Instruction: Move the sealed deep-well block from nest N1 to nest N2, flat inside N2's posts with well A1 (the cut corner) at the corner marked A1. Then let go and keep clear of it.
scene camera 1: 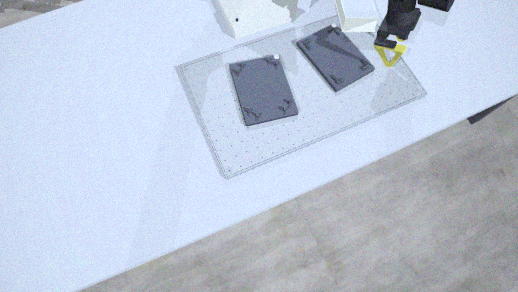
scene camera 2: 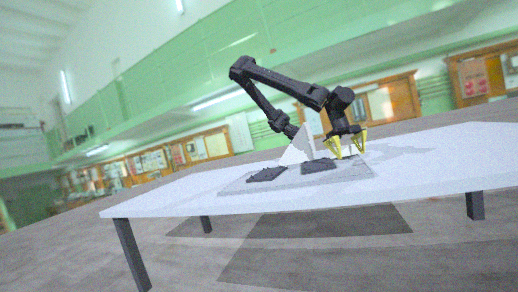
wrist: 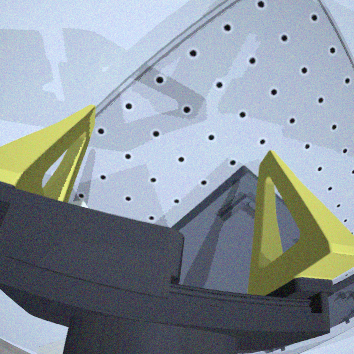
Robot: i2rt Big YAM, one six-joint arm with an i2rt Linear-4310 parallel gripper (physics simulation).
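Seen in the pictures: gripper, fingertip midpoint: (scene camera 1: 394, 53) (scene camera 2: 352, 156) (wrist: 181, 134); arm's base, link origin: (scene camera 2: 298, 136).
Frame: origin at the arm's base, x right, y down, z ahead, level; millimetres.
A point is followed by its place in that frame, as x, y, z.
Note:
A white box-shaped piece (scene camera 1: 356, 17) {-170, 60, 271}, seemingly the deep-well block, stands at the back edge of the pegboard plate, beside the right nest. Its cut corner cannot be made out. The right dark nest (scene camera 1: 337, 61) {-82, 102, 343} (scene camera 2: 318, 166) {-97, 102, 375} and the left dark nest (scene camera 1: 263, 90) {118, 102, 342} (scene camera 2: 266, 174) {95, 93, 405} hold no block; their N1 and N2 labels are not readable. Each has a small white mark at a back corner. My gripper (scene camera 1: 390, 61) {-214, 84, 389} (scene camera 2: 351, 155) {-214, 84, 389} (wrist: 181, 134) {-214, 84, 389} is open and empty, low over the plate's back right part, with its yellow fingers wide apart. A corner of a nest (wrist: 215, 245) {-117, 102, 341} shows beneath it in the wrist view.
The perforated plate (scene camera 1: 260, 147) {183, 114, 460} (scene camera 2: 345, 179) {-172, 121, 505} (wrist: 200, 160) {-179, 114, 377} lies on the white table (scene camera 1: 125, 150) {451, 127, 337} (scene camera 2: 425, 160) {-409, 127, 428}. A tall white wedge-shaped piece (scene camera 1: 260, 15) {41, 68, 166} (scene camera 2: 300, 146) {-21, 41, 168} stands behind the nests. The arm (scene camera 2: 287, 85) {-51, -216, 347} reaches over from behind it. The table's front edge runs past the plate.

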